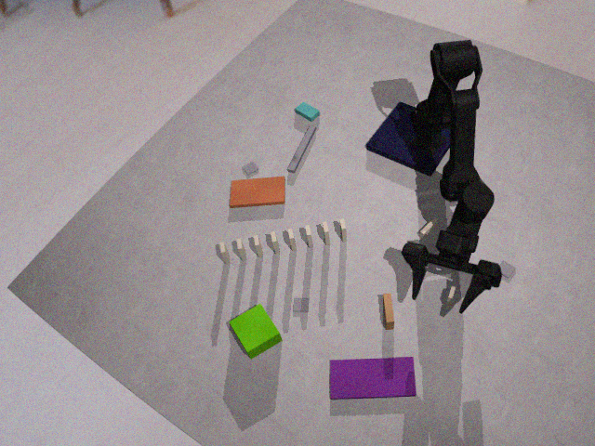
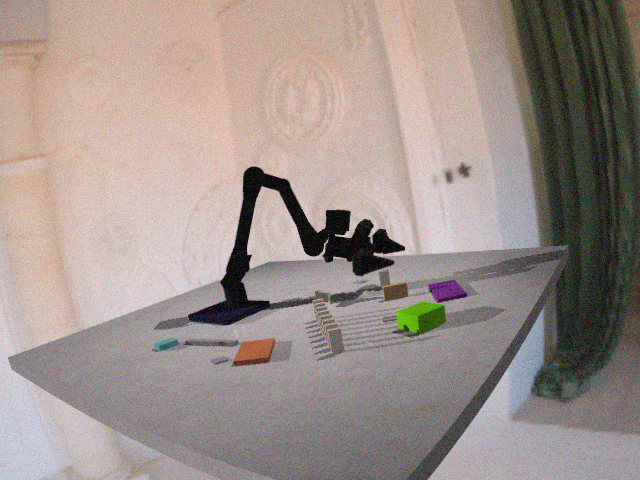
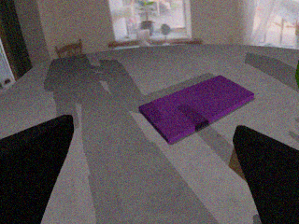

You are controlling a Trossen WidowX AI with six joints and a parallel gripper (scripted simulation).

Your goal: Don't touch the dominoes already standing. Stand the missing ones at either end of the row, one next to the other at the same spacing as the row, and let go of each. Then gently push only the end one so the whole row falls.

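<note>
The tan block is 80 mm to the right of my gripper tip, 70 mm below it and 30 mm ahead of it. The rest, counted from my gripper tip: orange slab: 510 mm to the right, 90 mm below, 40 mm behind; then green cube: 260 mm to the right, 220 mm ahead, 70 mm below; then purple slab: 160 mm ahead, 90 mm below, 30 mm to the right.
</note>
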